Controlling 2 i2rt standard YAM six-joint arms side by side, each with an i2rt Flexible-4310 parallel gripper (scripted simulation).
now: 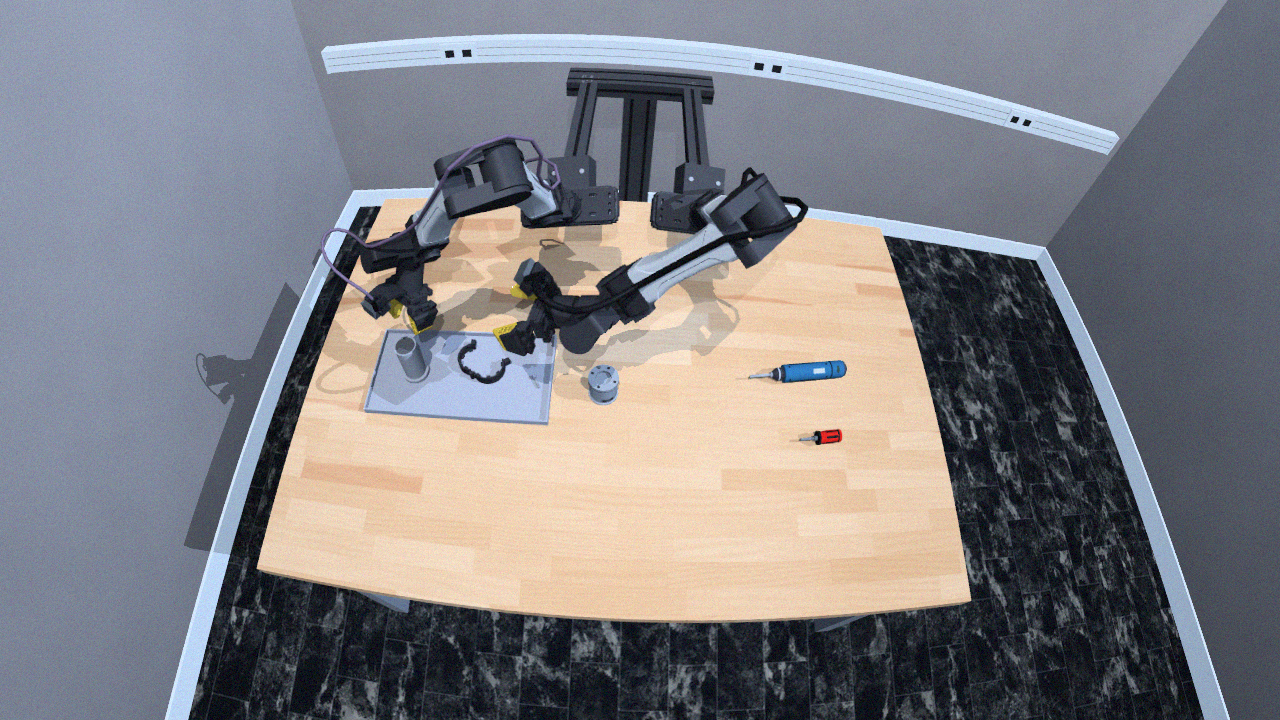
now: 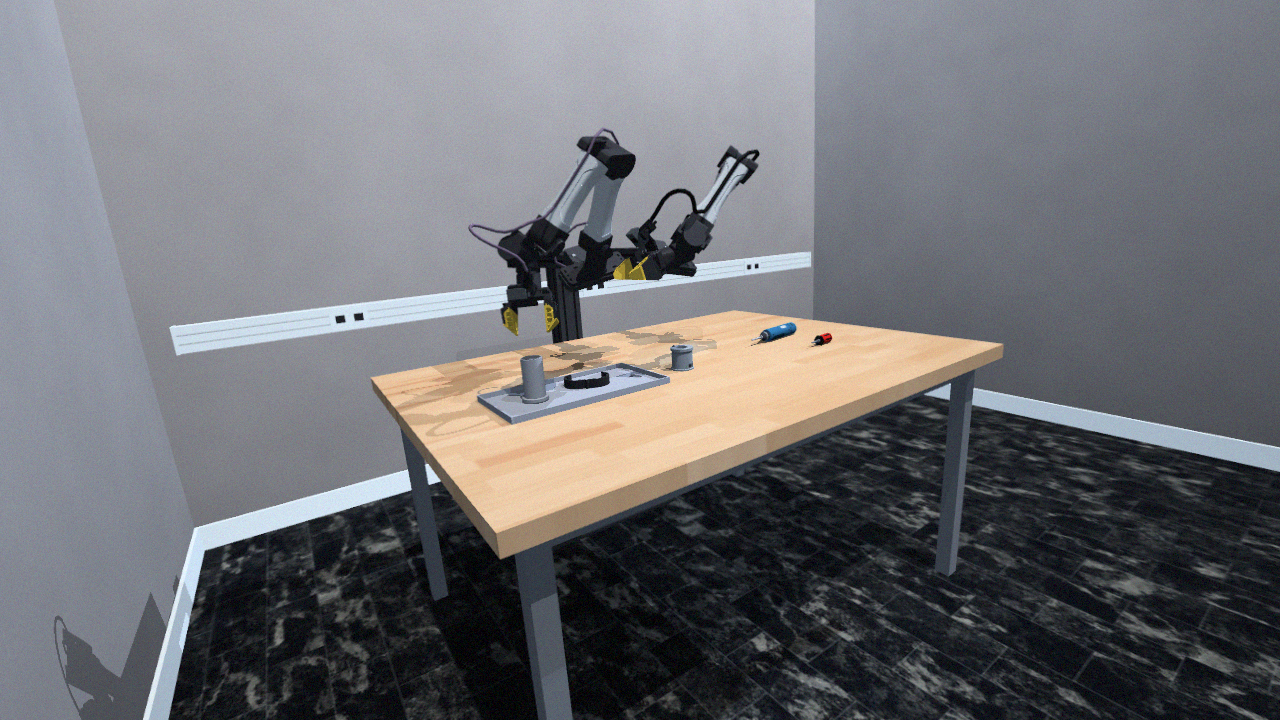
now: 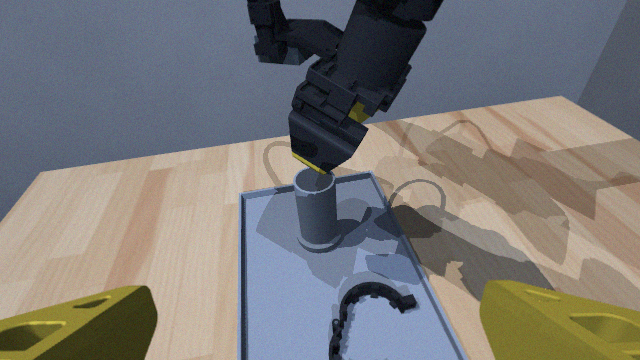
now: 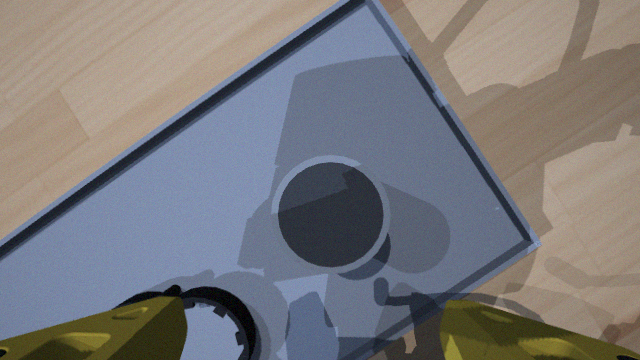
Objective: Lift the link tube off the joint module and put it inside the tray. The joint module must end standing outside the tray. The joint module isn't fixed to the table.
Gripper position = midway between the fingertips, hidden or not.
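You can see the left gripper (image 2: 621, 276), and there's the left gripper (image 3: 317, 298) again. The right gripper (image 1: 406, 325) is visible too, and it's the same right gripper (image 2: 532, 333), the same right gripper (image 3: 326, 148) and the same right gripper (image 4: 314, 314). There's a grey link tube (image 2: 532, 369). There's also a tray (image 1: 448, 392), and you get the tray (image 2: 507, 403), the tray (image 3: 287, 295) and the tray (image 4: 189, 204) as well. A joint module (image 1: 603, 379) is there too. The joint module is out of frame in image 3, and the module is out of frame in image 4. And there's a blue electric screwdriver (image 1: 796, 372).
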